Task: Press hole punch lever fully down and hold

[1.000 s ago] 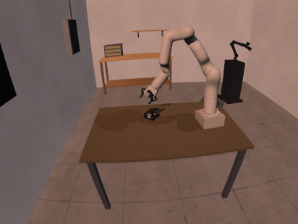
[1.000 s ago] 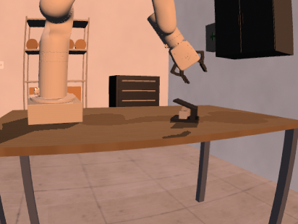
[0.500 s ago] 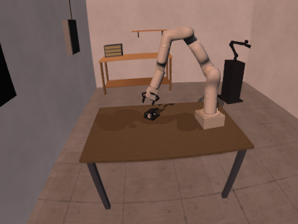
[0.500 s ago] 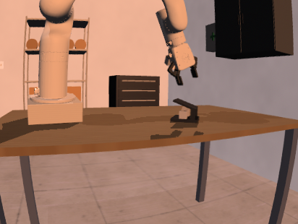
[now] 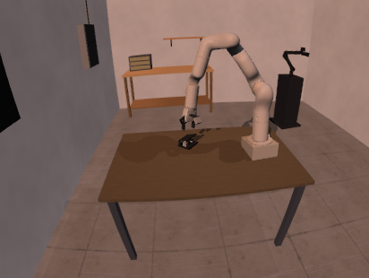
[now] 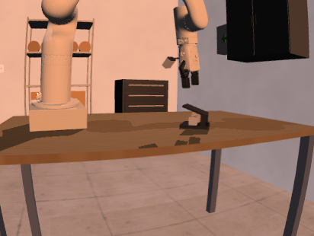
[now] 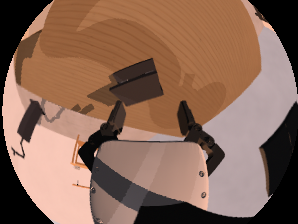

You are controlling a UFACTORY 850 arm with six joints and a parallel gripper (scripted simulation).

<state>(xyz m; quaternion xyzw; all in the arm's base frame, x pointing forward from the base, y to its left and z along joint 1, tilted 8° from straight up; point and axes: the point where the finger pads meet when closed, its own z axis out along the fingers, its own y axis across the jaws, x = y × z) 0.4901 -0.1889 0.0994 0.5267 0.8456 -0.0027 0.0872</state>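
The hole punch is 4 cm to the right of my hand and 13 cm below it.
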